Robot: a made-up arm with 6 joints.
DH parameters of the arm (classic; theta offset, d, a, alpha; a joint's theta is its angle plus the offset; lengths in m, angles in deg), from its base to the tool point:
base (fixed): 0 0 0 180
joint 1: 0 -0.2 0.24 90
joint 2: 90 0.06 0.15 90
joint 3: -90 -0.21 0.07 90
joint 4: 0 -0.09 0.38 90
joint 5: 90 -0.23 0.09 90
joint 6: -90 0.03 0.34 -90
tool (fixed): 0 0.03 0 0
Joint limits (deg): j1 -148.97..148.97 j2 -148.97..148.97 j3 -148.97..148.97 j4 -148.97..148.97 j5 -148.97..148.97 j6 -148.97..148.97
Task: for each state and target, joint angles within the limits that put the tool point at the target. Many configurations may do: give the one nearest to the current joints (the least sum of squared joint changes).
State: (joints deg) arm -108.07 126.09 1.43 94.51 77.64 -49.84
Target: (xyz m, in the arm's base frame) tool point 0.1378 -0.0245 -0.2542
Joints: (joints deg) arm -110.24 97.76 -4.48 48.32 76.47 -67.07
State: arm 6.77 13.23 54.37 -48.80 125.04 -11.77
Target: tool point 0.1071 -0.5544 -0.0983
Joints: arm -9.23 33.97 9.91 -49.30 110.22 3.94
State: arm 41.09 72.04 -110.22 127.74 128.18 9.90
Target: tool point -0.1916 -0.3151 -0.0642
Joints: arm 17.00 59.69 -125.84 84.11 127.96 11.28
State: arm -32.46 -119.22 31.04 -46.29 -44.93 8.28
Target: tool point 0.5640 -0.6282 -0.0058
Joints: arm -17.26 -110.64 -3.21 -47.31 -35.84 17.39
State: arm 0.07 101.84 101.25 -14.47 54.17 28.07
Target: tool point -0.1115 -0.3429 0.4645
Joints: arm -23.87 125.86 74.47 -32.02 37.04 45.68
